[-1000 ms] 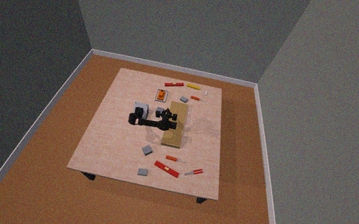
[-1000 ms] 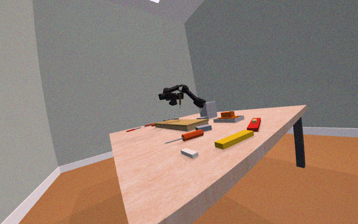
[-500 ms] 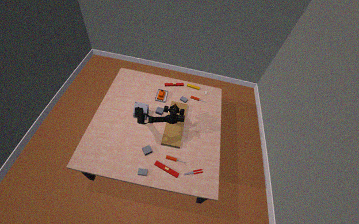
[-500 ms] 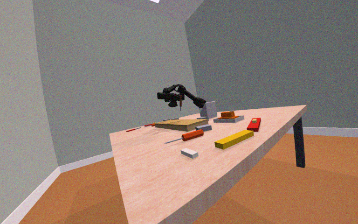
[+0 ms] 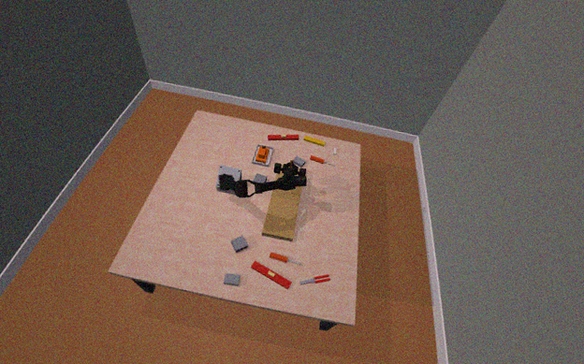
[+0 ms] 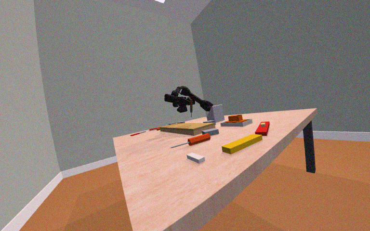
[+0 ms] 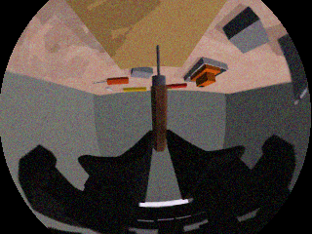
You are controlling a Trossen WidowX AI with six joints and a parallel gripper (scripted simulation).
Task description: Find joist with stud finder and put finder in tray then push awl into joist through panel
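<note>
Now: gripper tip 5 cm above the awl and 2 cm to the left of it. The rest, counted from my gripper tip: grey tray (20 cm to the left, 18 cm below, 18 cm behind); square indicator (23 cm to the left, 18 cm behind, 13 cm below); stud finder (21 cm to the left, 18 cm behind, 15 cm below).
</note>
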